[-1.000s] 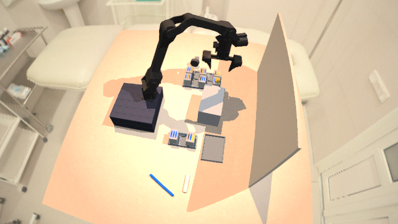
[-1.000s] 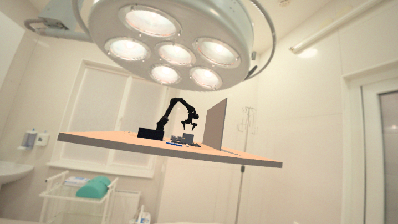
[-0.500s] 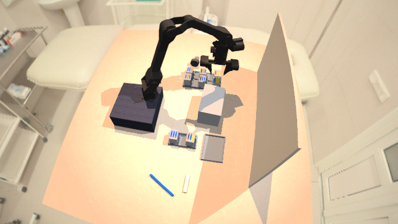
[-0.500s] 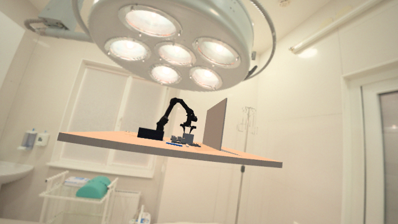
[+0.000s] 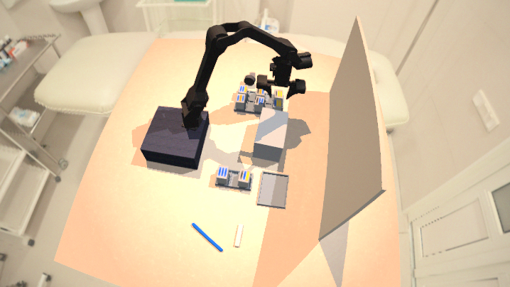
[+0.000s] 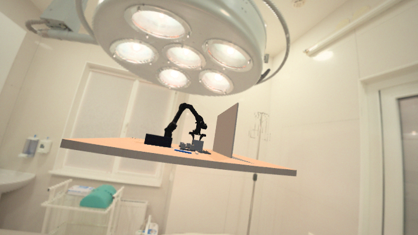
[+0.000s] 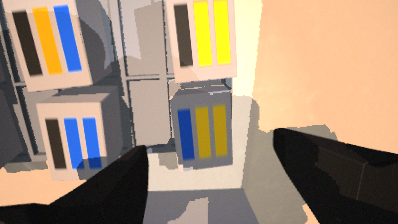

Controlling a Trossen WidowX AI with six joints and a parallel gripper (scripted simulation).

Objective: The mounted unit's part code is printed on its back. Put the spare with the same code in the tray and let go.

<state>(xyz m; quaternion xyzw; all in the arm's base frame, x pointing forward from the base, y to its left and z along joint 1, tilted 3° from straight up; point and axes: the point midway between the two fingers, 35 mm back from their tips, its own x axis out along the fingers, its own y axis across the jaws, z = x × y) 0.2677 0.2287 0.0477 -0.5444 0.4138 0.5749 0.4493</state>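
Right now the grey tray is 9 cm ahead of my gripper tip, 35 cm to the right of it and 7 cm below it. The rest, counted from my gripper tip: tall grey panel 26 cm ahead, 13 cm to the right, 15 cm above; mounted unit 2 cm ahead, 15 cm to the right, 3 cm below; rack 5 cm behind, 36 cm to the right, 7 cm below.
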